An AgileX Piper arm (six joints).
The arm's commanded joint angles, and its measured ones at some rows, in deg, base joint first. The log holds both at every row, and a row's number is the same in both.
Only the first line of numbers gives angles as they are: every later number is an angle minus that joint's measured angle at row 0.
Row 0, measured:
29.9 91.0 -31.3 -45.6 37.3 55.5
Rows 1 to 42, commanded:
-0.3 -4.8 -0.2 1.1 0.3 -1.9
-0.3 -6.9 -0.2 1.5 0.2 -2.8
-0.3 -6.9 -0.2 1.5 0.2 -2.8
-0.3 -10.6 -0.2 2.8 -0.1 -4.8
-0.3 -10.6 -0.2 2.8 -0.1 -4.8
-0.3 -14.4 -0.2 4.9 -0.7 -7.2
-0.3 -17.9 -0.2 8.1 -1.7 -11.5
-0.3 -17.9 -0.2 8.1 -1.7 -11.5
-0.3 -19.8 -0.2 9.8 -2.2 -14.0
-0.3 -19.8 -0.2 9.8 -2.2 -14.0
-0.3 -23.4 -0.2 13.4 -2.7 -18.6
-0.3 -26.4 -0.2 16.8 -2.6 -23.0
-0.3 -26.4 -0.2 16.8 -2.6 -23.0
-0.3 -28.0 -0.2 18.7 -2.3 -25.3
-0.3 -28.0 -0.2 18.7 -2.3 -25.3
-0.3 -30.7 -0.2 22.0 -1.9 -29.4
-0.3 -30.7 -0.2 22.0 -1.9 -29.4
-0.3 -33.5 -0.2 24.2 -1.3 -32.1
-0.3 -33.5 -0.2 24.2 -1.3 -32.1
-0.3 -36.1 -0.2 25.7 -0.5 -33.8
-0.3 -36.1 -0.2 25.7 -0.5 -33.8
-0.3 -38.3 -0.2 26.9 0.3 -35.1
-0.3 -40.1 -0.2 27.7 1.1 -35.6
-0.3 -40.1 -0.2 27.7 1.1 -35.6
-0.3 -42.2 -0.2 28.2 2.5 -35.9
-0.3 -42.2 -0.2 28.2 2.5 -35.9
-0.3 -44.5 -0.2 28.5 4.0 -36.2
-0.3 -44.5 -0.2 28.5 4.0 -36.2
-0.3 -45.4 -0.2 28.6 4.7 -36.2
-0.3 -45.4 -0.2 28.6 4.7 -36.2
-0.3 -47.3 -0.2 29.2 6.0 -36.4
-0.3 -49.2 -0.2 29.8 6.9 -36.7
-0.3 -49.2 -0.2 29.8 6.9 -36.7
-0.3 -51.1 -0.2 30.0 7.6 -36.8
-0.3 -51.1 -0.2 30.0 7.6 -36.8
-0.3 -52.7 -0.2 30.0 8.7 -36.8
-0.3 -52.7 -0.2 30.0 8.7 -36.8
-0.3 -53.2 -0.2 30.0 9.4 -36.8
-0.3 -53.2 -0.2 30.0 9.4 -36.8
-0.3 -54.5 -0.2 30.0 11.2 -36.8
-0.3 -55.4 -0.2 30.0 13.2 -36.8
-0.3 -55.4 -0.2 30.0 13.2 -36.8
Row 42, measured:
0.0 -54.0 0.1 29.9 10.5 -36.1
